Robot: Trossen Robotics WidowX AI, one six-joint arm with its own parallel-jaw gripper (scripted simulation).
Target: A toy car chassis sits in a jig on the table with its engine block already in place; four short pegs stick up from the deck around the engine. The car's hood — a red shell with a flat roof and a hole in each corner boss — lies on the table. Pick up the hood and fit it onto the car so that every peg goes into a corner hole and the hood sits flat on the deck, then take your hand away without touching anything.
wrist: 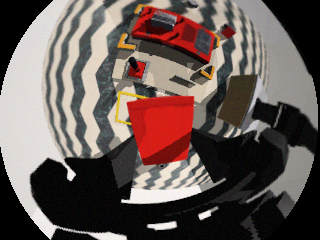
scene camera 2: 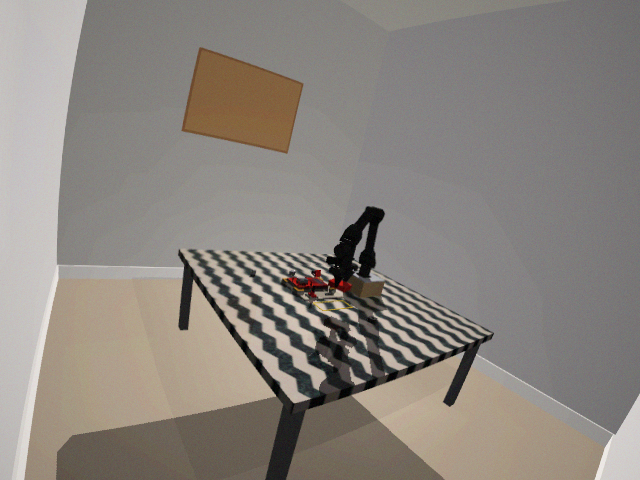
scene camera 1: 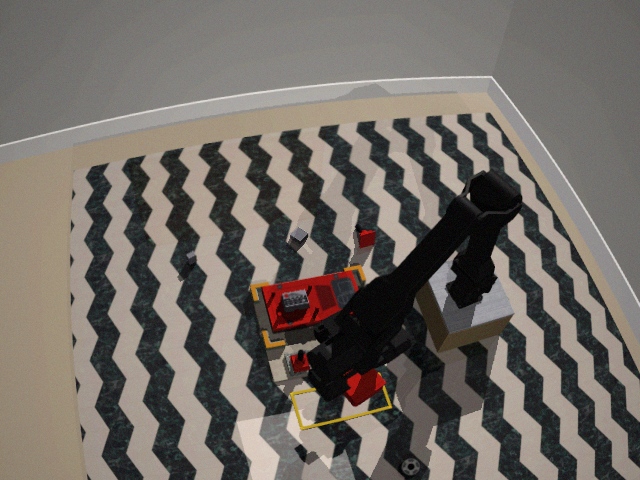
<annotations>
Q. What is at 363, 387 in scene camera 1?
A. A red hood.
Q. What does the gripper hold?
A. A red hood.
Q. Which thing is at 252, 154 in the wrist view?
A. The gripper.
</annotations>
